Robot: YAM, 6 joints.
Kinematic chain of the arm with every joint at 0, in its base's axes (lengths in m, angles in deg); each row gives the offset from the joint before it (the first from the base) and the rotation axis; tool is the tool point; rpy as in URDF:
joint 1: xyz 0 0 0.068 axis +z
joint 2: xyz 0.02 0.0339 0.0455 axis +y
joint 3: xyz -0.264 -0.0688 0 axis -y
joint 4: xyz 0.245 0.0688 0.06 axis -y
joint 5: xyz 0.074 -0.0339 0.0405 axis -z
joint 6: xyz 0.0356 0 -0.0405 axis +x
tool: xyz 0 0 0 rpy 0 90 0
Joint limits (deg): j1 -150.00..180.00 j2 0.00..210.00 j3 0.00..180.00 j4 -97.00..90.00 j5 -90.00..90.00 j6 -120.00..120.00
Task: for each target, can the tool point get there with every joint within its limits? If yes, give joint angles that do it. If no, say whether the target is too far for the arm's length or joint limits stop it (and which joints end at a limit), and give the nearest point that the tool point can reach.
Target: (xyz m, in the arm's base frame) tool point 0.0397 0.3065 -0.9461
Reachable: no: too far | nearest point 0.0350 0.2699 -0.3796 | short by 0.568 m
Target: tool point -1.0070 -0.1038 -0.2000
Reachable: no: too far | nearest point -0.6156 -0.0081 -0.0757 | short by 0.422 m
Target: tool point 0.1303 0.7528 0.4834
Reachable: no: too far | nearest point 0.0990 0.5719 0.3921 | short by 0.205 m
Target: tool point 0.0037 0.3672 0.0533
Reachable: yes | joints 94.03 129.53 73.35 -38.81 55.86 -1.31
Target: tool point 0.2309 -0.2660 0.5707
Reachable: yes | joints 129.40 39.92 132.64 62.20 15.64 -84.69
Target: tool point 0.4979 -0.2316 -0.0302
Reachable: yes | joints -21.38 178.84 121.78 73.60 73.72 -77.83
